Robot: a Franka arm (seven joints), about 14 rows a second.
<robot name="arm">
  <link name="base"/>
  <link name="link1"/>
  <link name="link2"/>
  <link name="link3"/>
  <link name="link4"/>
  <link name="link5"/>
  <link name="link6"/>
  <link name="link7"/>
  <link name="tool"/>
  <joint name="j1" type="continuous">
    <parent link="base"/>
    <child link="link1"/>
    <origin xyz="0 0 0.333" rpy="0 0 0"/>
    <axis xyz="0 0 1"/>
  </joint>
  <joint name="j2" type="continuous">
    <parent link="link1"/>
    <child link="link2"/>
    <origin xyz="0 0 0" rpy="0 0 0"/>
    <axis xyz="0 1 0"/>
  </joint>
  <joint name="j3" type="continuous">
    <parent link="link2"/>
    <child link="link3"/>
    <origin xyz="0 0 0.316" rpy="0 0 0"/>
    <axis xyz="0 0 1"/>
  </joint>
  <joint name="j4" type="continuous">
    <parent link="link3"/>
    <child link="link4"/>
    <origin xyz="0.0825 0 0" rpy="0 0 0"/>
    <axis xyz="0 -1 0"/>
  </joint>
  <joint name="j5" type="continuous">
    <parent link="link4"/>
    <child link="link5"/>
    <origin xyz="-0.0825 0 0.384" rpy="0 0 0"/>
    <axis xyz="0 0 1"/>
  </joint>
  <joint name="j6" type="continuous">
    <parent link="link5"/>
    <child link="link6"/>
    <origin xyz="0 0 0" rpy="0 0 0"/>
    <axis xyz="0 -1 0"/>
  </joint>
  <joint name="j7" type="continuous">
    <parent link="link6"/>
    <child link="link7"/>
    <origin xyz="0.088 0 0" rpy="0 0 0"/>
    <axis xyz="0 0 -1"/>
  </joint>
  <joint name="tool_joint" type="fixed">
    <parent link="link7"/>
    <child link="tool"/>
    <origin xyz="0 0 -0.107" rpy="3.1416 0 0"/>
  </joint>
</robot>
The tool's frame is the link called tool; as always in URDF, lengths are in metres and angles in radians. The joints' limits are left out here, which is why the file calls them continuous.
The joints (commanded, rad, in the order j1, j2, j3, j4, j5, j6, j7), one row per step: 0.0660, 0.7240, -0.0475, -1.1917, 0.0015, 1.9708, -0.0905; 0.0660, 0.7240, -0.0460, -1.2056, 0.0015, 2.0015, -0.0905; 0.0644, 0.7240, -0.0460, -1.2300, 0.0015, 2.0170, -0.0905; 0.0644, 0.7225, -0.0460, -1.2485, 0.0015, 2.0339, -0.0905; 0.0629, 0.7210, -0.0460, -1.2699, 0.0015, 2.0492, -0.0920; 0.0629, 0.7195, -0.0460, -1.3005, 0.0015, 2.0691, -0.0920; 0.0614, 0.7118, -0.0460, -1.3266, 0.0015, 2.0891, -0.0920; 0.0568, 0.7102, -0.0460, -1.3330, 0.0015, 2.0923, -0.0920; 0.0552, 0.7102, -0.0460, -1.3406, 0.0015, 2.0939, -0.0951; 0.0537, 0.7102, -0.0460, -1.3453, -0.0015, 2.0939, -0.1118; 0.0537, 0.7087, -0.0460, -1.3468, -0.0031, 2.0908, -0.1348
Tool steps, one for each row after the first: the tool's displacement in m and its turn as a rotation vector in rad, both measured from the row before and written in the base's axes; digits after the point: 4 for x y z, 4 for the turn. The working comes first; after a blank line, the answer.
Tool pose at each row, in the base's axes (x y z in m, rotation vector in rad; the steps are taken from these numbers as rounded here): 0.7538, 0.0239, 0.3613, 3.1030, 0.1883, 0.0851; 0.7547, 0.0246, 0.3575, 3.1026, 0.1904, 0.1112; 0.7523, 0.0230, 0.3472, 3.1034, 0.1877, 0.0974; 0.7508, 0.0228, 0.3410, 3.1035, 0.1876, 0.0972; 0.7486, 0.0213, 0.3333, 3.1038, 0.1874, 0.0900; 0.7449, 0.0208, 0.3217, 3.1045, 0.1871, 0.0757; 0.7419, 0.0193, 0.3169, 3.1048, 0.1844, 0.0782; 0.7411, 0.0158, 0.3154, 3.1053, 0.1771, 0.0756; 0.7397, 0.0145, 0.3120, 3.1055, 0.1793, 0.0662; 0.7387, 0.0131, 0.3097, 3.1012, 0.2049, 0.0582; 0.7381, 0.0130, 0.3099, 3.0971, 0.2414, 0.0526

0.0009, 0.0007, -0.0038, 0.0015, -0.0167, 0.0016; -0.0024, -0.0016, -0.0103, -0.0003, 0.0089, -0.0019; -0.0015, -0.0002, -0.0062, 0.0001, 0.0001, -0.0001; -0.0022, -0.0015, -0.0077, -0.0002, 0.0046, -0.0002; -0.0037, -0.0005, -0.0116, -0.0002, 0.0092, -0.0004; -0.0030, -0.0015, -0.0048, 0.0003, -0.0016, -0.0017; -0.0008, -0.0035, -0.0015, 0.0000, 0.0016, -0.0047; -0.0014, -0.0013, -0.0034, -0.0003, 0.0061, 0.0013; -0.0010, -0.0014, -0.0023, -0.0035, 0.0052, 0.0165; -0.0006, -0.0001, 0.0002, -0.0023, 0.0038, 0.0235
